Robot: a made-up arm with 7 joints. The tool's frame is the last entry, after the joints. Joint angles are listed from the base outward.
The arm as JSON. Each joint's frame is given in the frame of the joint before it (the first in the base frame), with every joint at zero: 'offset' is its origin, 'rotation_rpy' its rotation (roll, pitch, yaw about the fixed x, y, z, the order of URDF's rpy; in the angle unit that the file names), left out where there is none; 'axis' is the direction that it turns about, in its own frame. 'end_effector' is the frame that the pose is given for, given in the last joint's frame.
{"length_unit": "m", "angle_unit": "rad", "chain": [
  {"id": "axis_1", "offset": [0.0, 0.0, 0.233], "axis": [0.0, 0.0, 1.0]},
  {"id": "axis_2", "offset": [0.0, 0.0, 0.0], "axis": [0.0, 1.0, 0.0]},
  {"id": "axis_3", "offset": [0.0, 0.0, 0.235], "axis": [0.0, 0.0, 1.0]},
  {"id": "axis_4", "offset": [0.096, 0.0, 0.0], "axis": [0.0, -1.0, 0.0]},
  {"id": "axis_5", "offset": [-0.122, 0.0, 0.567], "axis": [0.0, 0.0, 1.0]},
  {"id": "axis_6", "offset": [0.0, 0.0, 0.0], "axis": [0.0, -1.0, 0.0]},
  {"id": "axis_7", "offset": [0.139, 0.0, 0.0], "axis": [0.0, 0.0, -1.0]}
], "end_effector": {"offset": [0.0, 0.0, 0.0], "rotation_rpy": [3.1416, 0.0, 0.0]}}
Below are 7 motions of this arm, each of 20 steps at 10 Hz.
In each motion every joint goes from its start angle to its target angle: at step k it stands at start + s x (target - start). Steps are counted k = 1, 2, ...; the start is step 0. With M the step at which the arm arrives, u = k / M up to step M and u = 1 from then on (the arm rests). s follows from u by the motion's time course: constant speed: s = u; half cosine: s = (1 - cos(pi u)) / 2; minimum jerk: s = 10 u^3 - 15 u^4 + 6 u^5.
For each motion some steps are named. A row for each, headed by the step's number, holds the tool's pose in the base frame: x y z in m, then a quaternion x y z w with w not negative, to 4 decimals.
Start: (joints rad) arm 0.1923 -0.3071 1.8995 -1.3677 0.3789 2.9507 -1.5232
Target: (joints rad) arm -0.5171 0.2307 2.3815 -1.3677 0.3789 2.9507 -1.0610
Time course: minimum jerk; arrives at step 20
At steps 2, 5, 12, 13, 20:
2: -0.4354 0.5378 0.7574 0.1599 -0.7216 -0.6300 0.2384
5: -0.3969 0.5581 0.7666 0.1179 -0.7265 -0.6235 0.2638
12: -0.1422 0.5931 0.8509 -0.1173 -0.6735 -0.5997 0.4159
13: -0.1055 0.5847 0.8660 -0.1448 -0.6560 -0.5986 0.4364
20: -0.0045 0.5416 0.9115 -0.2117 -0.5956 -0.5985 0.4922

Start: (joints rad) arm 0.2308 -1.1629 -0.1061 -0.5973 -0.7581 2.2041 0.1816
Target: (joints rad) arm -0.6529 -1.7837 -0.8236 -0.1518 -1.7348 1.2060 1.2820
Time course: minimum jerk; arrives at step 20
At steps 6, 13, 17, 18, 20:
6: -0.7735 -0.0856 0.8013 0.1134 -0.4690 0.8715 0.0879
13: -0.9077 0.3105 0.2838 0.4892 0.7380 -0.4348 0.1643
17: -0.8068 0.4742 0.0729 0.6904 0.6209 -0.2212 0.2981
18: -0.7938 0.4871 0.0552 0.7044 0.6060 -0.2018 0.3097
20: -0.7874 0.4932 0.0469 0.7108 0.5986 -0.1926 0.3151

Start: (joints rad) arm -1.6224 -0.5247 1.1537 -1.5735 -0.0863 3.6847 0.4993
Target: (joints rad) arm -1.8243 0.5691 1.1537 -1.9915 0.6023 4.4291 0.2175
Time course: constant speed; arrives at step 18
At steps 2, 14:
2: 0.5374 -0.0851 0.7366 0.4270 -0.0360 0.8979 0.1001
14: 0.4330 -0.4239 0.3973 0.2240 -0.5029 0.8299 0.0906

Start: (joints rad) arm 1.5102 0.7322 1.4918 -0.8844 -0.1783 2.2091 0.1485
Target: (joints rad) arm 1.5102 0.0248 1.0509 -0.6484 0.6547 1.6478 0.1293
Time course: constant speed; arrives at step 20
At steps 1, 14, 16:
1: -0.4522 0.5885 0.8422 -0.3256 -0.7470 0.2009 0.5438
14: -0.3817 0.4015 1.0305 -0.2439 -0.7953 0.2069 0.5150
16: -0.3694 0.3574 1.0571 -0.2221 -0.8038 0.2044 0.5125

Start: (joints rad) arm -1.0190 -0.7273 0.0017 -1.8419 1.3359 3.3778 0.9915
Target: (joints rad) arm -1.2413 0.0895 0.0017 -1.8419 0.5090 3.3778 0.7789
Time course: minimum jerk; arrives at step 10
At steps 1, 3, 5, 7, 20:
1: 0.0624 -0.3508 0.8443 0.1454 0.4923 -0.7187 0.4690
3: 0.0889 -0.4103 0.8132 0.1078 0.5421 -0.7413 0.3808
5: 0.1347 -0.5355 0.7152 0.0025 0.6373 -0.7457 0.1945
7: 0.1608 -0.6434 0.5756 -0.1284 0.7085 -0.6932 0.0327
20: 0.1658 -0.6847 0.4945 0.1980 -0.7326 0.6505 0.0315

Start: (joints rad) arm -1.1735 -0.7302 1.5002 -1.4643 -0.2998 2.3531 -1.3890
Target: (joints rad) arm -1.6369 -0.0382 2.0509 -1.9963 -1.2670 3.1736 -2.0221
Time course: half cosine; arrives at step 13
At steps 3, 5, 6, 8, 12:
3: 0.5922 0.5512 0.5921 0.3044 0.7403 0.0818 0.5938
5: 0.6304 0.5004 0.5225 0.2027 0.7839 0.0408 0.5854
6: 0.6384 0.4755 0.4839 0.1337 0.8059 0.0275 0.5761
8: 0.6261 0.4363 0.4187 -0.0215 0.8316 0.0266 0.5543
12: 0.5693 0.4003 0.3695 -0.2398 0.8079 0.0675 0.5341

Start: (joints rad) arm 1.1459 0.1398 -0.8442 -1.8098 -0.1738 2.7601 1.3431
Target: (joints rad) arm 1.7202 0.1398 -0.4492 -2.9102 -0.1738 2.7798 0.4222
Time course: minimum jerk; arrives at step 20
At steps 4, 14, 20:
4: 0.7181 0.3197 0.4441 -0.8547 0.3361 -0.3371 0.2070
14: 0.2345 0.4854 -0.0661 0.9356 0.3453 0.0193 0.0716
20: 0.1275 0.4193 -0.1331 0.8653 0.4815 -0.0484 0.1305

